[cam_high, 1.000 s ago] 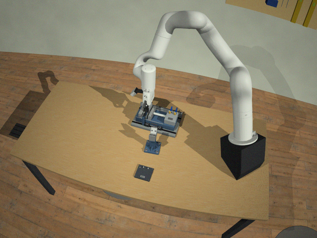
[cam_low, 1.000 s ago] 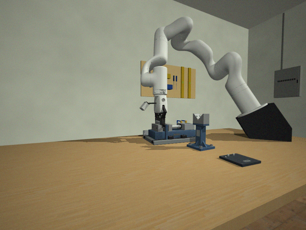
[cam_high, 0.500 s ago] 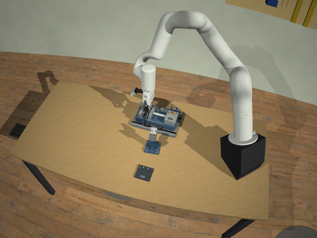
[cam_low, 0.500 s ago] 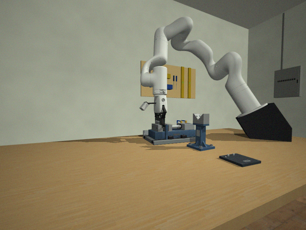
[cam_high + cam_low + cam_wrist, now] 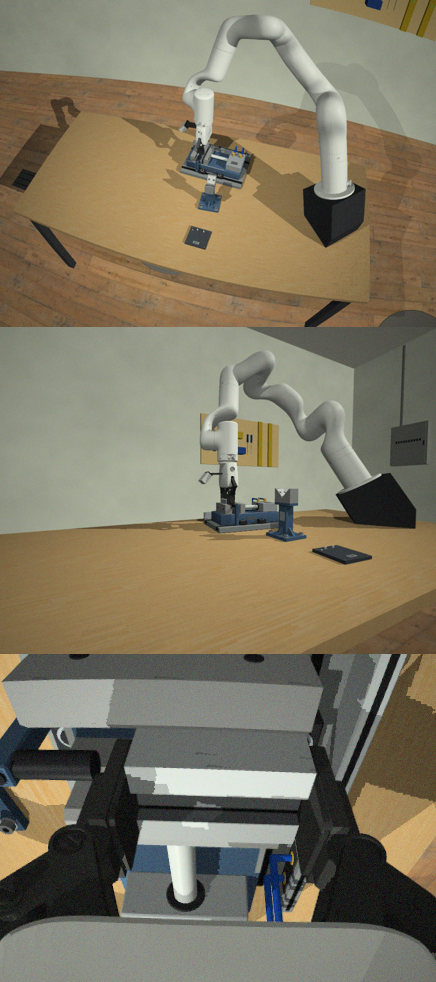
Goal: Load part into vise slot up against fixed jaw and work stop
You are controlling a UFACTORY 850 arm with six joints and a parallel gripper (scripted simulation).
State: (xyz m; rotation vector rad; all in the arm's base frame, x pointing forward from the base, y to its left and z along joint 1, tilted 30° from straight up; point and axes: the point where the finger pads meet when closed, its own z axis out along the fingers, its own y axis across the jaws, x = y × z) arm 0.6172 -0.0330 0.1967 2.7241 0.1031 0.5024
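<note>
Now: hand right at the grey block. Round my hand: grey fixed jaw: 3 cm ahead, 2 cm to the left, 3 cm below; white cylinder rod: 9 cm behind, 2 cm to the left, 3 cm below; black work stop rod: 7 cm to the left, 2 cm below.
</note>
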